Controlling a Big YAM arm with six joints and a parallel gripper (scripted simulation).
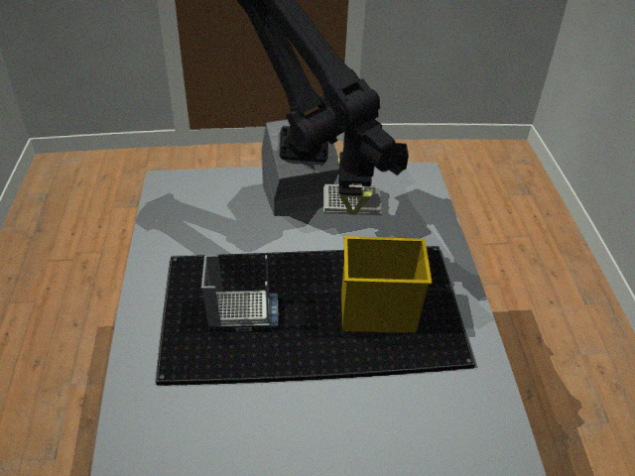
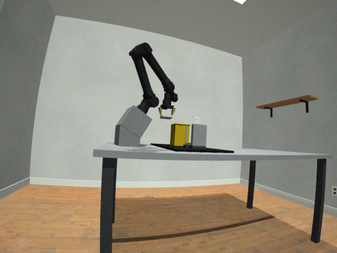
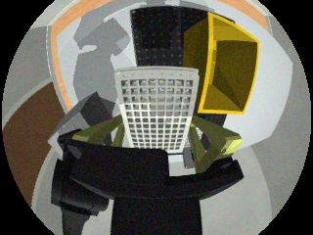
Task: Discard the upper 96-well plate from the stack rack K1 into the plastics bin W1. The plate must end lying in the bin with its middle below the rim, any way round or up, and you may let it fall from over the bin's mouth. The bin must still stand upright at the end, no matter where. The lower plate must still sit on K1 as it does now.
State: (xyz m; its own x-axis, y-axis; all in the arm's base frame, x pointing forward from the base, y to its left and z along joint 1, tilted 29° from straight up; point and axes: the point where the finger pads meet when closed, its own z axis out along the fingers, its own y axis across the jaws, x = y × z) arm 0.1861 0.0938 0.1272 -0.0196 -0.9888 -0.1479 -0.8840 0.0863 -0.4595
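The yellow plastics bin W1 lies 140 mm below my hand, 140 mm ahead of it and 70 mm to the left of it.
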